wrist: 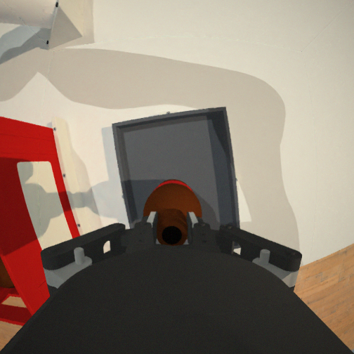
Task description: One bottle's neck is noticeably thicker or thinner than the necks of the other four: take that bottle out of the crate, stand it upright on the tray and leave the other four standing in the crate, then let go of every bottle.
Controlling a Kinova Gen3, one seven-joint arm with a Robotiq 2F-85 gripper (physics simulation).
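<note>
A brown bottle point(172, 200) with a red band stands about upright between the fingers, its dark open mouth facing the camera. My gripper point(171, 220) is shut on its neck. The bottle is over the near part of the dark grey tray point(165, 150); its base is hidden, so I cannot tell whether it touches the tray floor. The red crate point(30, 135) is at the left edge, partly in view. A bit of a brown bottle point(5, 275) shows inside it; the other bottles cannot be made out.
The crate's high red side stands left of the tray, with a gap between them. A white cylindrical object point(25, 12) with a flat-faced part is at the top left. The pale table top ends at the lower right, where wooden floor point(330, 285) shows.
</note>
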